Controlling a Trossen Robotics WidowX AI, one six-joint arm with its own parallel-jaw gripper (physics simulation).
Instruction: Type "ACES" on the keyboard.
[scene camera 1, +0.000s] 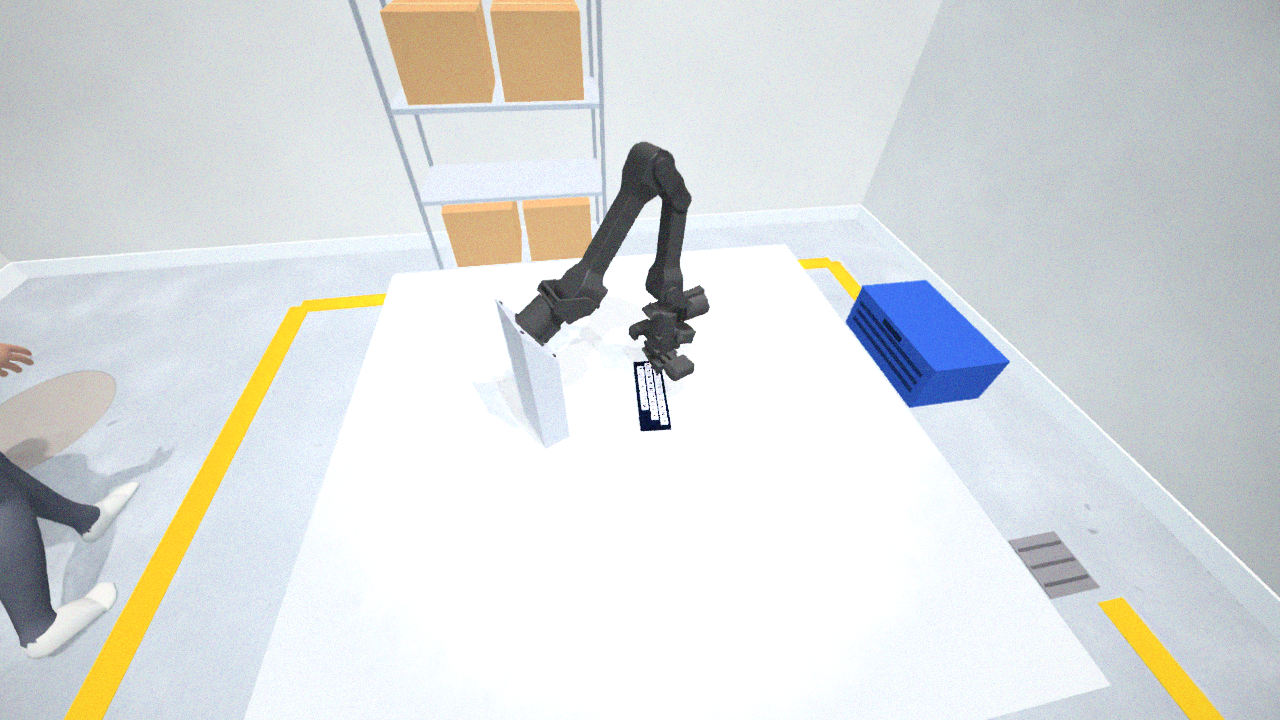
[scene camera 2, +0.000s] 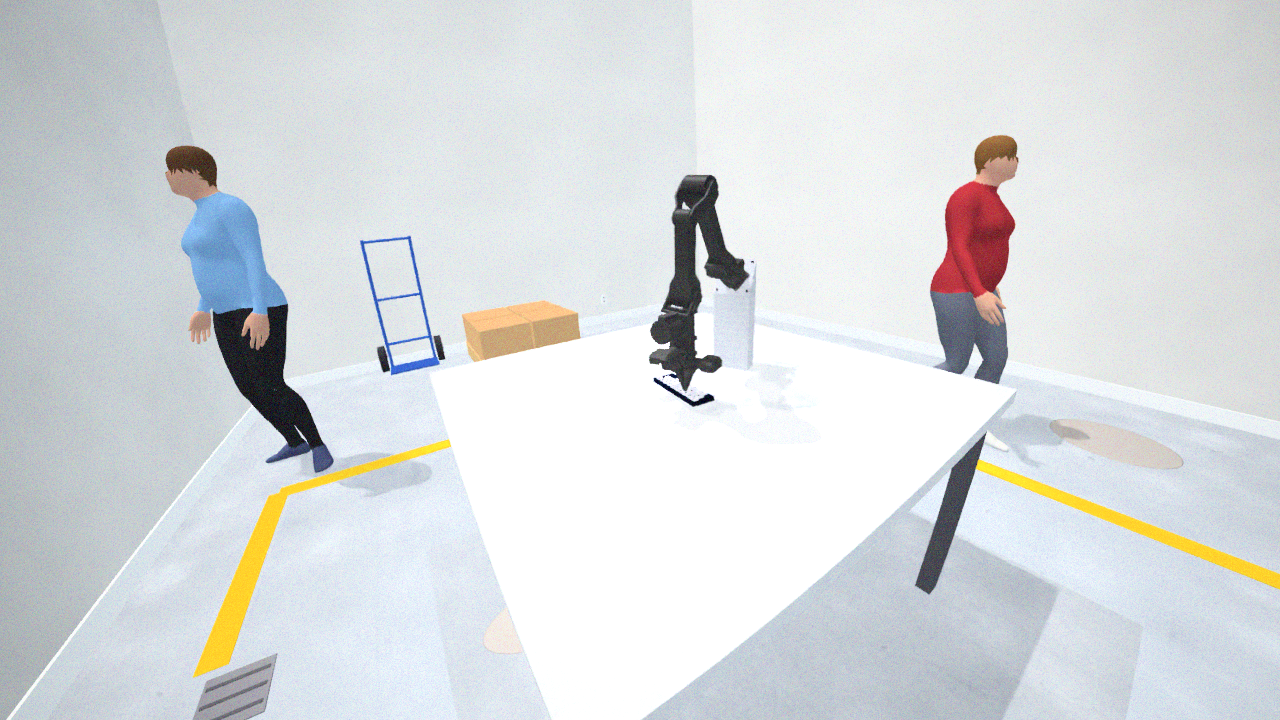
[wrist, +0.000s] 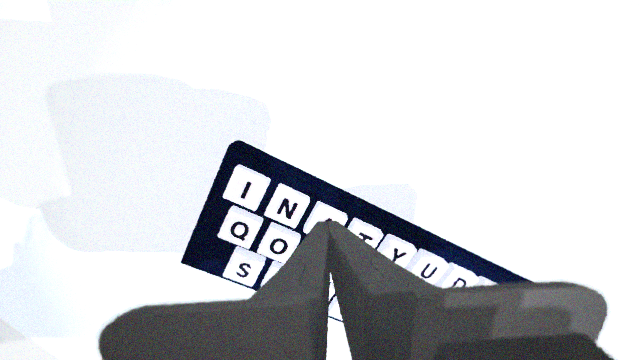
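Seen in the pictures: gripper, fingertip midpoint: (scene camera 1: 657, 372) (scene camera 2: 685, 390) (wrist: 326, 230); arm's base, origin of the base link: (scene camera 1: 528, 330) (scene camera 2: 735, 277).
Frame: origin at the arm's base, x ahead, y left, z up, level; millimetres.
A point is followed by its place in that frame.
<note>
A dark blue keyboard (scene camera 1: 642, 420) {y 56, x 208, z -272 mm} (scene camera 2: 696, 402) {y 247, x 197, z -273 mm} (wrist: 207, 240) {y 228, x 162, z -272 mm} with white letter keys lies on the white table. In the wrist view, the I key (wrist: 246, 189) {y 233, x 198, z -267 mm}, N key (wrist: 287, 207) {y 215, x 205, z -267 mm}, Q key (wrist: 240, 230) {y 222, x 181, z -267 mm}, O key (wrist: 278, 245) {y 204, x 188, z -267 mm} and S key (wrist: 243, 270) {y 206, x 165, z -267 mm} show left of the fingers; T, Y, U and D show to the right. My gripper (scene camera 2: 686, 387) {y 197, x 212, z -259 mm} (wrist: 326, 230) {y 197, x 212, z -259 mm} is shut and empty, pointing down. Its tips overlap the lower part of the A key (wrist: 325, 212) {y 201, x 216, z -267 mm}, with the letter mostly covered; contact cannot be told. The C and E keys cannot be made out behind the fingers.
A tall white panel (scene camera 1: 537, 385) {y -57, x 30, z -80 mm} (scene camera 2: 733, 331) {y 25, x 13, z -161 mm} stands on the table (scene camera 1: 572, 573) {y -293, x 166, z -283 mm} (scene camera 2: 698, 537) {y 682, x 318, z -283 mm} beside the keyboard and arm base. A blue cabinet (scene camera 1: 930, 326), a shelf rack (scene camera 1: 496, 108), cardboard boxes (scene camera 2: 521, 331), a blue hand truck (scene camera 2: 414, 364) and two people (scene camera 2: 223, 250) (scene camera 2: 975, 232) are around the table.
</note>
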